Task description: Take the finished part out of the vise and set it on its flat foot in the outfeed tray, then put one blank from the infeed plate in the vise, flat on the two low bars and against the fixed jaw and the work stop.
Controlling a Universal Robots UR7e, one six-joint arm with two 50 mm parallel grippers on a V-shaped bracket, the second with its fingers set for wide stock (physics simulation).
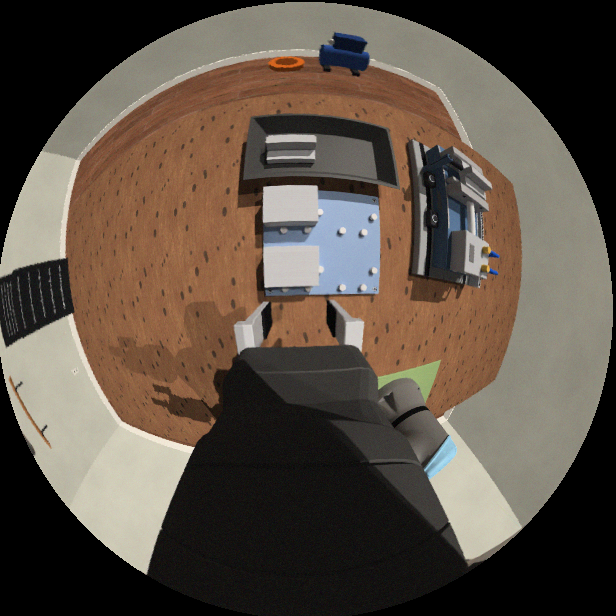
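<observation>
My gripper hangs open and empty above the wooden table, just in front of the light blue infeed plate. Two grey blanks lie on the plate's left side, and white pegs dot the rest. Behind it, the dark outfeed tray holds a stepped grey finished part at its left end, resting on its broad foot. The blue and grey vise stands to the right. A grey block sits at its near end; I cannot tell whether it is a blank.
A blue machine and an orange ring sit at the table's far edge. A green mat lies at the near right beside my arm. A black panel is off the table to the left.
</observation>
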